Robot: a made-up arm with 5 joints.
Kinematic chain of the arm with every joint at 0, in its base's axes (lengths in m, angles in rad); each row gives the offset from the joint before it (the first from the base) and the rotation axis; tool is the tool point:
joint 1: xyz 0 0 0.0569 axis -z
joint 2: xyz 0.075 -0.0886 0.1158 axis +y
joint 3: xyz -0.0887 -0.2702 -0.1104 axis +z
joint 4: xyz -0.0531 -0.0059 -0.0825 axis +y
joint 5: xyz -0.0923 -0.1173 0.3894 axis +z
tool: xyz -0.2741 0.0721 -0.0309
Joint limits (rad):
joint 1: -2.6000..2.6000
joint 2: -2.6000..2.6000
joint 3: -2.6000..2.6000
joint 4: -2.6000..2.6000
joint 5: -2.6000..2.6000
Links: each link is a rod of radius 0.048 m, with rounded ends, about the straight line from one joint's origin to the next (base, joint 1, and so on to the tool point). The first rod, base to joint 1, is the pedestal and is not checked.
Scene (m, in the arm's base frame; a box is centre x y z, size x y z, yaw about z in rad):
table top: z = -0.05
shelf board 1: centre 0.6 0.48 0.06 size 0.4 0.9 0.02 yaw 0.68
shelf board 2: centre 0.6 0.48 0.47 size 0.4 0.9 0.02 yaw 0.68
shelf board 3: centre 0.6 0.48 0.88 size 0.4 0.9 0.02 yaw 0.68
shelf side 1: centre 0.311 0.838 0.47 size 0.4 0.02 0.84 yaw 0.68
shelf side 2: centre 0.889 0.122 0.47 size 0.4 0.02 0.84 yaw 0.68
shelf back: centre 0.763 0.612 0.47 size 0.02 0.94 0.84 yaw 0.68
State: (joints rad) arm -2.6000 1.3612 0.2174 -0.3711 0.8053
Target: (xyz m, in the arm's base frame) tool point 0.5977 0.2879 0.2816
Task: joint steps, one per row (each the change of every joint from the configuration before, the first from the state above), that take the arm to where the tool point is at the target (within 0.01 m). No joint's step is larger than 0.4 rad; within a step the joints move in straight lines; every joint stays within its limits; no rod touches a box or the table.
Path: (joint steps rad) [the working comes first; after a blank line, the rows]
Joints at the target: -1.4010 1.4127 0.4891 0.7913 0.4390
Straight joint move there: touches shelf board 2.

1: 0.2154 -0.2063 -0.3787 0.1661 -0.2366
2: 0.2155 -0.2062 -0.3788 0.1660 -0.2367
3: 0.2154 -0.2063 -0.3787 0.1661 -0.2366
4: 0.2155 -0.2063 -0.3788 0.1661 -0.2366
5: 0.1380 0.1224 0.3917 0.1650 -0.0070
6: 0.1380 0.1223 0.3917 0.1650 -0.0071
7: 0.1380 0.1223 0.3917 0.1650 -0.0070
8: 0.1381 0.1223 0.3917 0.1650 -0.0070
9: 0.1380 0.1224 0.3916 0.1651 -0.0071
10: -0.1765 0.1324 -0.0858 -0.1635 0.3077
11: -0.1764 0.1325 -0.0859 -0.1635 0.3077

